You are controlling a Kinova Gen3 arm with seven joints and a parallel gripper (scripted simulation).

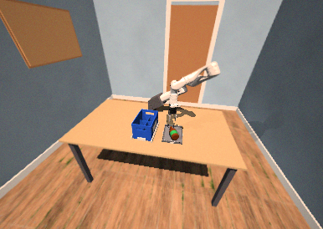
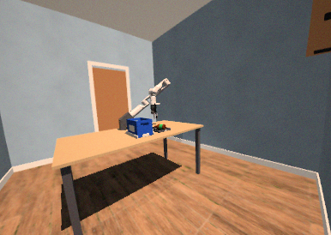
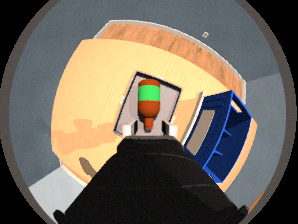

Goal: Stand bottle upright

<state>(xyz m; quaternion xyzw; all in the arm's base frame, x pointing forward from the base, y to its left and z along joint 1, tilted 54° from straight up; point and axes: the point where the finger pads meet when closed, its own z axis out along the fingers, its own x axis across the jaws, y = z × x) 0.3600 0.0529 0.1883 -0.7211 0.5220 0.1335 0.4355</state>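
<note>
Now: hand 12 cm above the bottle, 4 cm short of it and 2 cm to the right of it. The rest, counted from my hand: blue crate (26 cm to the right, 8 cm below, 5 cm ahead); then tray (15 cm below, 3 cm ahead, 2 cm to the left).
</note>
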